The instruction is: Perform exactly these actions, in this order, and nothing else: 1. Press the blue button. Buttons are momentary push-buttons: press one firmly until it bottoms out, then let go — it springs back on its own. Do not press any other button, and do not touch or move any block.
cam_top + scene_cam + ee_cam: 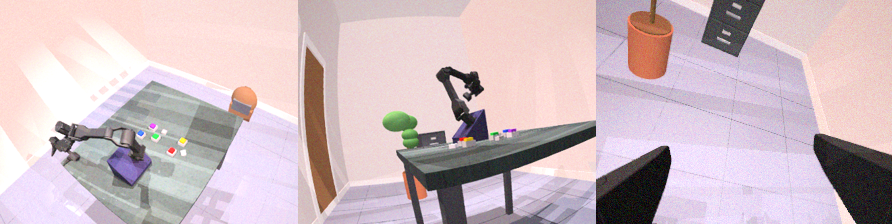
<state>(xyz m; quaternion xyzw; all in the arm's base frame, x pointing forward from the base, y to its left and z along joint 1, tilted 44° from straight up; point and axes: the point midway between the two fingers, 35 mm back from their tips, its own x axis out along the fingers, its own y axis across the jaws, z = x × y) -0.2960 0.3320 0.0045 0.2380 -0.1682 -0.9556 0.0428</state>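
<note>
The blue button lies 540 mm ahead of my gripper tip, 280 mm below it and 150 mm to the right of it. Round my gripper tip: purple block 640 mm ahead, 280 mm below, 190 mm to the right; then red button 510 mm ahead, 410 mm to the right, 280 mm below; then green button 570 mm ahead, 280 mm below, 250 mm to the right.
</note>
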